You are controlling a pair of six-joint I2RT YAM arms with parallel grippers.
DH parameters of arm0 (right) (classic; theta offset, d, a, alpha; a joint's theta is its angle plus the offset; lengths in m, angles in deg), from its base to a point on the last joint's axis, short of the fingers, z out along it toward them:
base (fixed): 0 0 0 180
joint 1: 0 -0.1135 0.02 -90
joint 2: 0 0 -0.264 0
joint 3: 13.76 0 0.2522 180
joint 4: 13.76 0 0.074 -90
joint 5: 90 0 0 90
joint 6: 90 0.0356 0 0
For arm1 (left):
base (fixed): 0 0 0 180
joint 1: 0 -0.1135 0.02 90
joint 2: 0 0 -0.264 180
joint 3: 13.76 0 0.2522 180
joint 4: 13.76 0 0.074 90
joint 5: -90 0 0 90
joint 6: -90 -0.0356 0 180
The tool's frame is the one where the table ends.
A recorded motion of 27 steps. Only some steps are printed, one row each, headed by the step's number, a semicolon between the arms.
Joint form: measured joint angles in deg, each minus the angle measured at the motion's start. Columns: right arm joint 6, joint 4, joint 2, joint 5, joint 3, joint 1; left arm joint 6, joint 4, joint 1, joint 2, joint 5, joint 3.
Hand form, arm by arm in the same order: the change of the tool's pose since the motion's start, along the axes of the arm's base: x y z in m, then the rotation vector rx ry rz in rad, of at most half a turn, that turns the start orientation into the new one. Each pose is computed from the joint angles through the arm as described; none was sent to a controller.
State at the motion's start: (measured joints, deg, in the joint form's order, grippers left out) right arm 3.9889 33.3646 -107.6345 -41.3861 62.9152 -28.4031; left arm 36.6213 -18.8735 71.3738 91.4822 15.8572 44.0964
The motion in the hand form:
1: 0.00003 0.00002 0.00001 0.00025 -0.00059 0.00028; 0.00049 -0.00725 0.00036 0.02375 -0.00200 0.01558
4: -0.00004 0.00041 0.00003 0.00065 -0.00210 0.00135; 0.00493 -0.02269 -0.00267 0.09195 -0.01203 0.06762
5: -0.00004 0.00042 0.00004 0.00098 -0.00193 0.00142; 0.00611 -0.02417 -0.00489 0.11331 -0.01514 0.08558
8: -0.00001 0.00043 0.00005 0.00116 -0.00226 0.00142; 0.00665 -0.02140 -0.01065 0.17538 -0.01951 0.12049
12: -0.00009 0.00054 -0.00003 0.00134 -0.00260 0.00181; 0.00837 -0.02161 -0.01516 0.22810 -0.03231 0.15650
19: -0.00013 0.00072 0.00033 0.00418 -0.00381 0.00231; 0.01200 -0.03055 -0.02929 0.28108 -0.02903 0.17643
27: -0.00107 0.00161 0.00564 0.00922 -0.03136 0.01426; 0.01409 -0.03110 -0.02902 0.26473 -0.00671 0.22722
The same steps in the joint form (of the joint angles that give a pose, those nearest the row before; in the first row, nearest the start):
1: -0.02 -0.02 0.00 0.00 0.00 0.00; 0.20 2.03 0.46 1.44 1.44 2.16
4: -0.02 -0.11 0.00 0.02 0.00 -0.07; 0.52 6.73 0.92 5.31 5.29 7.08
5: -0.02 -0.11 0.00 0.00 0.00 -0.07; 0.66 7.85 0.92 6.03 6.45 7.76
8: -0.02 -0.13 0.00 0.00 0.00 -0.07; 0.83 11.04 0.92 6.51 8.83 8.04
12: -0.02 -0.18 0.00 0.00 -0.02 -0.09; 0.85 13.62 0.90 7.54 11.41 8.96
19: 0.00 -0.28 0.07 -0.11 -0.04 -0.11; 1.25 14.95 0.90 11.54 12.74 11.17
27: -0.72 -0.35 1.05 0.28 -0.04 -0.35; 4.39 16.09 0.72 11.89 14.05 11.89

